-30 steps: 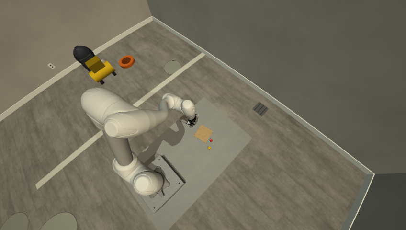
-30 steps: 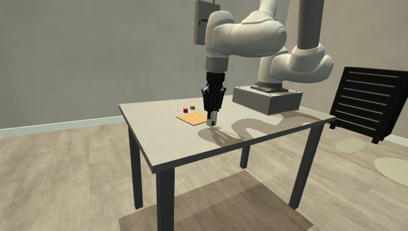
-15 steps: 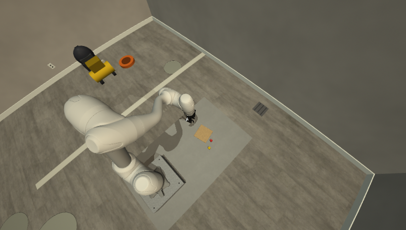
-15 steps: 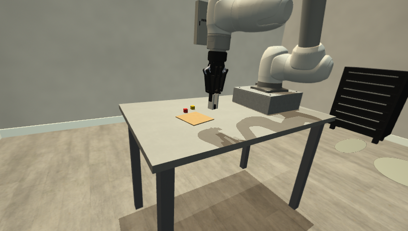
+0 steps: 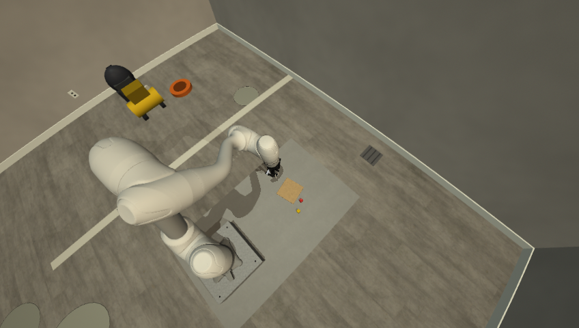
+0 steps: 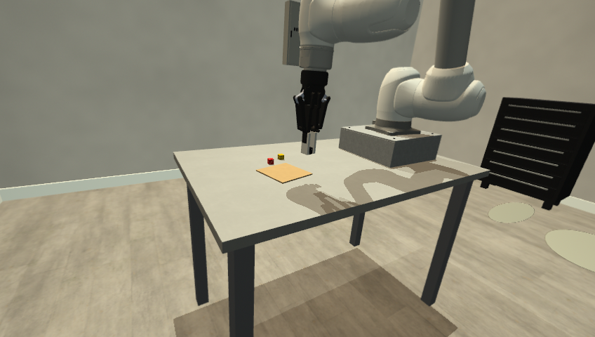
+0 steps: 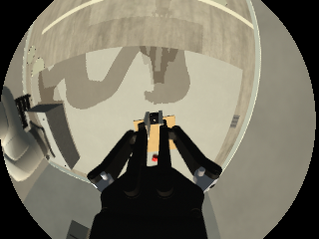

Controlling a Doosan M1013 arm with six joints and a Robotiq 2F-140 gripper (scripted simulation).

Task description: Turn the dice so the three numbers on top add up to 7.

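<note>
Right now the tan mat is 3 cm ahead of my hand, 11 cm to the right of it and 13 cm below it. Also, from my hand: yellow die: 1 cm behind, 26 cm to the right, 13 cm below; then red die: 5 cm ahead, 22 cm to the right, 13 cm below; then small white die: 2 cm below.
</note>
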